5 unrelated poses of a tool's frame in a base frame.
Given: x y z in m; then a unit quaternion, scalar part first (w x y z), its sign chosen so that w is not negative.
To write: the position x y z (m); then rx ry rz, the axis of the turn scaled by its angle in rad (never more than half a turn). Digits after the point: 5 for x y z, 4 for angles.
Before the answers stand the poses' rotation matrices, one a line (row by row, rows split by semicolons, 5 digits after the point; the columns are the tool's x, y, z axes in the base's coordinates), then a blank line. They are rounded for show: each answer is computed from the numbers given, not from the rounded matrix.
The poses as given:
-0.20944, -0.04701, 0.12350, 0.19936, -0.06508, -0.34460, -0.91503
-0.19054, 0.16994, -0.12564, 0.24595, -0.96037, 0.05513, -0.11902
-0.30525, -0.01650, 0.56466, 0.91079, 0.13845, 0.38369, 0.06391
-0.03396, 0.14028, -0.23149, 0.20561, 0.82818, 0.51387, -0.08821
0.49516, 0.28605, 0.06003, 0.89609, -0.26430, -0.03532, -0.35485
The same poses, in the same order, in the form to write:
-0.91204 0.40969 -0.01830; -0.31998 -0.68302 0.65658; 0.25650 0.60468 0.75403
0.96559 -0.04734 0.25572; -0.16444 -0.87294 0.45928; 0.20149 -0.48553 -0.85069
0.69740 -0.01017 0.71661; 0.22266 0.95349 -0.20315; -0.68122 0.30124 0.66723
0.45631 0.88743 0.06521; 0.81488 -0.38732 -0.43122; -0.35742 0.24991 -0.89989
0.74567 0.65463 0.12427; -0.61729 0.60845 0.49874; 0.25087 -0.44861 0.85780

-0.20944, -0.04701, 0.12350, -0.1820, -0.9636, -2.5587
-0.19054, 0.16994, -0.12564, -2.6203, 0.1504, -0.3247
-0.30525, -0.01650, 0.56466, 0.2854, 0.7910, 0.1318
-0.03396, 0.14028, -0.23149, 2.3081, 1.4321, -0.2458
0.49516, 0.28605, 0.06003, -0.5477, -0.0732, -0.7354

